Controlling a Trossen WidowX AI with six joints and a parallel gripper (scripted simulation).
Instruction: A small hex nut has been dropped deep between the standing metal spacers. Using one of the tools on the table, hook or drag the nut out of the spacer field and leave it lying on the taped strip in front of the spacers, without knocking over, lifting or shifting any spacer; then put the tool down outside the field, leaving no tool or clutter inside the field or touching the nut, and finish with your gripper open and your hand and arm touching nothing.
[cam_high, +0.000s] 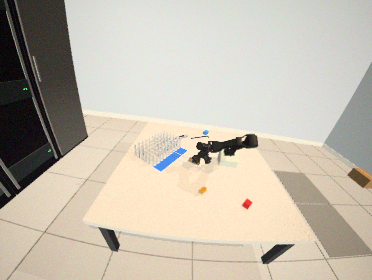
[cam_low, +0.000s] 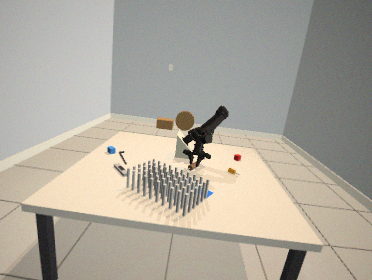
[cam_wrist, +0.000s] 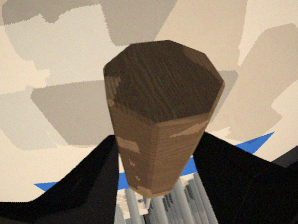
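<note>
My gripper tip is 17 cm short of the blue taped strip, 7 cm to the left of it and 4 cm above it. The rest, counted from my gripper tip: orange-handled tool (3 cm behind, 28 cm to the left, 2 cm below); then flat grey tool (8 cm ahead, 45 cm to the right, 2 cm below); then red cube (32 cm behind, 38 cm to the left, 2 cm below).
</note>
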